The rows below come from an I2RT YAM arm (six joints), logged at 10 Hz.
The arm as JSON. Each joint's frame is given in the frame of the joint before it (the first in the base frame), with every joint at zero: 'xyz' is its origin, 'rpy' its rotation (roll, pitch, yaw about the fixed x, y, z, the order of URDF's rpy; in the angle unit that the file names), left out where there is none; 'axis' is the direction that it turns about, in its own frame. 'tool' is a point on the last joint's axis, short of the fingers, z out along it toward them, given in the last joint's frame.
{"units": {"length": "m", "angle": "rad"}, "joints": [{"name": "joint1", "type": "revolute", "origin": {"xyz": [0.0, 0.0, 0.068]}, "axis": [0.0, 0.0, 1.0]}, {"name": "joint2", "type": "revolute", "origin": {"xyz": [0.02, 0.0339, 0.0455]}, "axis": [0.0, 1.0, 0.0]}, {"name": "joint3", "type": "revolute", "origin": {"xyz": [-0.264, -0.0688, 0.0]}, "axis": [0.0, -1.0, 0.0]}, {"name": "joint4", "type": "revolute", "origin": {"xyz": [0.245, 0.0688, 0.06]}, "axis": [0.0, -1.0, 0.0]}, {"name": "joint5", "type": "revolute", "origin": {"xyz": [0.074, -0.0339, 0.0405]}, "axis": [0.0, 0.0, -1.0]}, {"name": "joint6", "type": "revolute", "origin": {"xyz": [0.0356, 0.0, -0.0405]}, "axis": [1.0, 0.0, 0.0]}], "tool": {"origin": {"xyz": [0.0, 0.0, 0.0], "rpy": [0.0, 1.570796, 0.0]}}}
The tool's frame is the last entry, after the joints.
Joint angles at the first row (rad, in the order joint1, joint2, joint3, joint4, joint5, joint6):
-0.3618, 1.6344, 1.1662, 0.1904, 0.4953, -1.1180
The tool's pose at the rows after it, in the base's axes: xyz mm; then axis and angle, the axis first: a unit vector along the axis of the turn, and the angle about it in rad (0 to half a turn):
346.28 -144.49 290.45 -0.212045 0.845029 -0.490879 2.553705
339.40 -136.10 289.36 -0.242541 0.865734 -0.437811 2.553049
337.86 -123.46 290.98 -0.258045 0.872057 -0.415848 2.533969
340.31 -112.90 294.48 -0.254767 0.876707 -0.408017 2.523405
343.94 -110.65 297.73 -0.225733 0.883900 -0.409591 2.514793
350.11 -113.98 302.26 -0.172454 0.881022 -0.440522 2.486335
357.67 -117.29 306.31 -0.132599 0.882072 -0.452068 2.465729
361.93 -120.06 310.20 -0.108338 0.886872 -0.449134 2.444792
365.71 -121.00 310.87 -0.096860 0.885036 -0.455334 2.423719
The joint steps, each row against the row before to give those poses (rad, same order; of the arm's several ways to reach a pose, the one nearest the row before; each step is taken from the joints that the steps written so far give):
0.0015, -0.0292, 0.0320, -0.2171, -0.1177, 0.0230
0.0073, -0.0263, 0.0060, -0.1251, -0.0815, 0.0245
0.0289, -0.0199, -0.0031, -0.0429, -0.0273, 0.0204
0.0315, -0.0035, 0.0141, -0.0284, 0.0142, 0.0352
0.0122, 0.0102, 0.0218, -0.0103, 0.0349, 0.0579
0.0028, 0.0171, 0.0114, 0.0650, 0.0759, 0.0580
0.0007, 0.0277, 0.0339, 0.0191, 0.0430, 0.0552
-0.0034, 0.0167, 0.0307, -0.0080, 0.0058, 0.0465
0.0011, 0.0114, 0.0056, 0.0293, 0.0087, 0.0133

